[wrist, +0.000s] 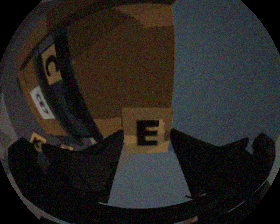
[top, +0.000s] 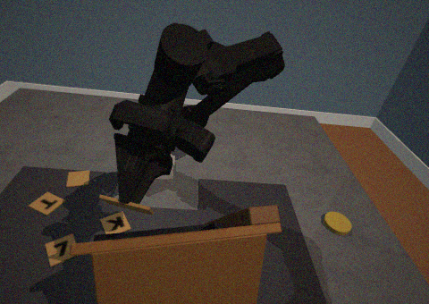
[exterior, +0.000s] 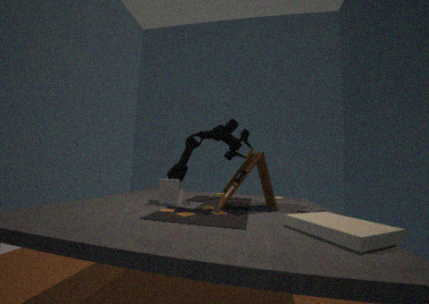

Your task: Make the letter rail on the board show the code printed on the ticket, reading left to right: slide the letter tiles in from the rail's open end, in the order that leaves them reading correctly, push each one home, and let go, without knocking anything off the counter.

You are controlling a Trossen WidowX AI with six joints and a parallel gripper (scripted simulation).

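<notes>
The ticket lies 200 mm below my gripper tip, 100 mm behind it and 30 mm to the left of it. From my gripper tip the other things lie so: dark mat 280 mm below, 220 mm behind; then tile 340 mm behind, 280 mm below, 220 mm to the right; then long white slab 340 mm to the right, 300 mm ahead, 260 mm below.
</notes>
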